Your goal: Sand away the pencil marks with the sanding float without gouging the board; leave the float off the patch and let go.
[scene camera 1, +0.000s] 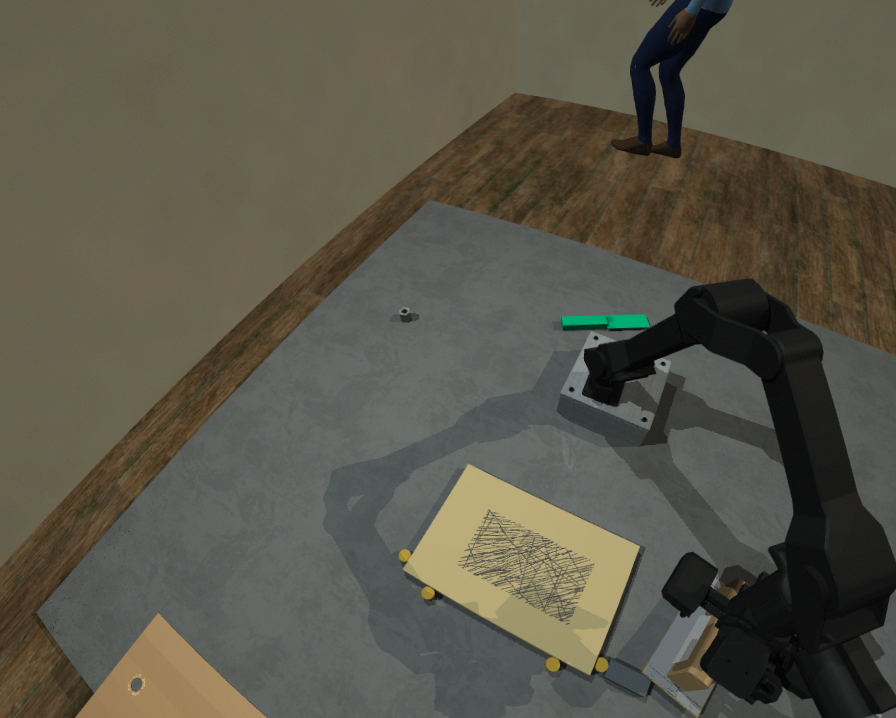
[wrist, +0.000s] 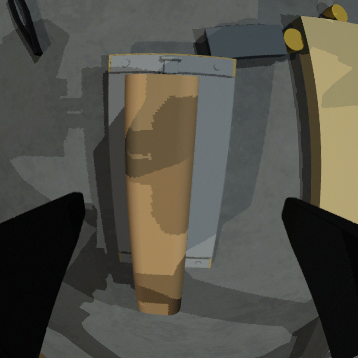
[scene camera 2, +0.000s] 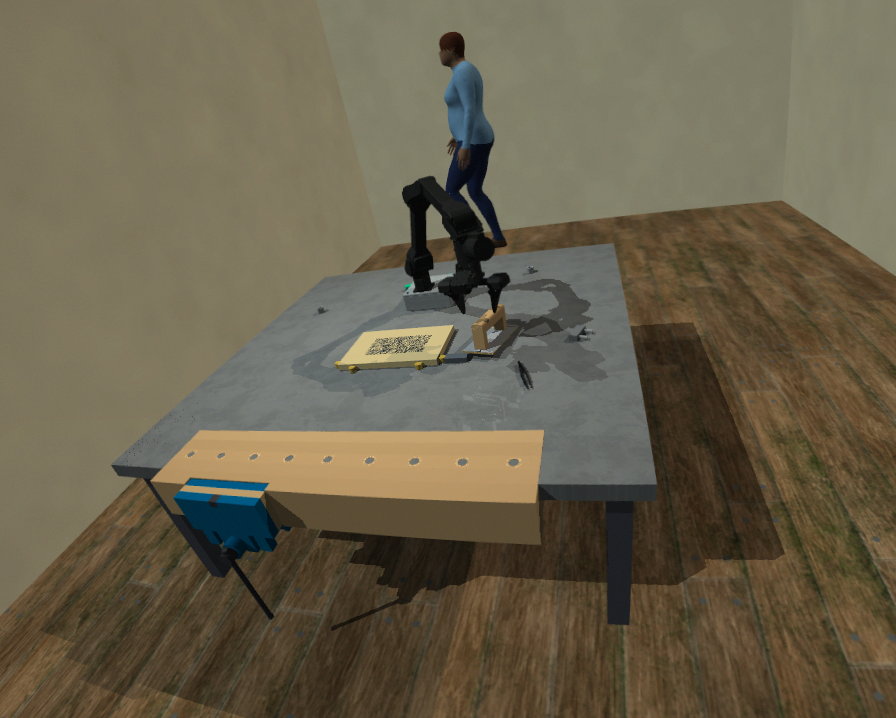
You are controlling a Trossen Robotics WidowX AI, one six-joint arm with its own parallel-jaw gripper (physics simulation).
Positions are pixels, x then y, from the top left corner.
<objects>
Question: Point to a pale board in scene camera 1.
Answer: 434,562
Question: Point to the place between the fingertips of the gripper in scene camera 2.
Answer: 479,313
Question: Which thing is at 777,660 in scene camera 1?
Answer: The gripper.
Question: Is the gripper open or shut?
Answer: Open.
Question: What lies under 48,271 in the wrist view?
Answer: The gripper.
</objects>
